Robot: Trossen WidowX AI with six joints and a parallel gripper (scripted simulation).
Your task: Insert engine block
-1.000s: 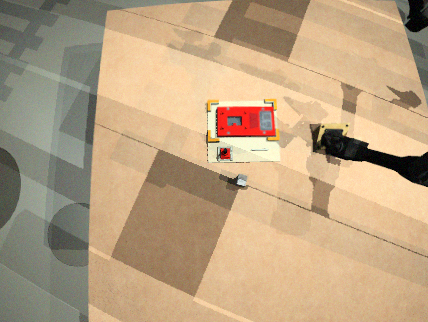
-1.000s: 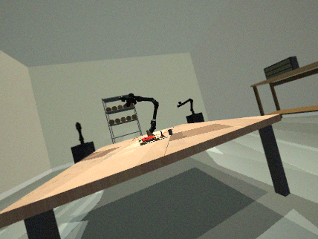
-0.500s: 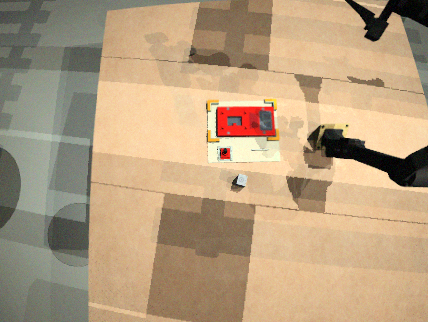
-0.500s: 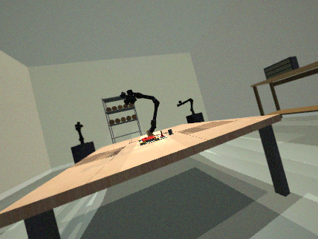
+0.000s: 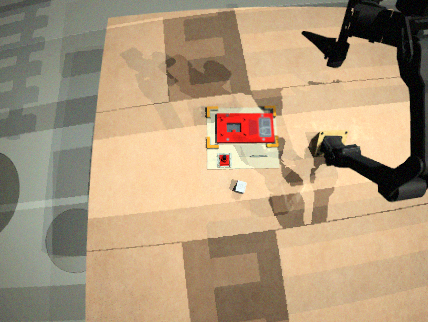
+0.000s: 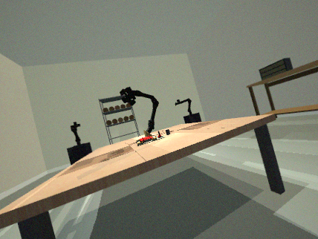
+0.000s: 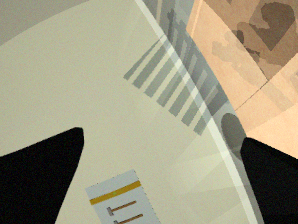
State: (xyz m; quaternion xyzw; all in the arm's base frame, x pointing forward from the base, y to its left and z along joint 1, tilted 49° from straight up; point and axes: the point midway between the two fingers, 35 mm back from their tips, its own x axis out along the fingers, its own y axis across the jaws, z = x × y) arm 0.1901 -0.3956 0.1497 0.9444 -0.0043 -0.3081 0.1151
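My gripper tip is now 420 mm above the engine block, 300 mm to the right of it and 110 mm short of it.
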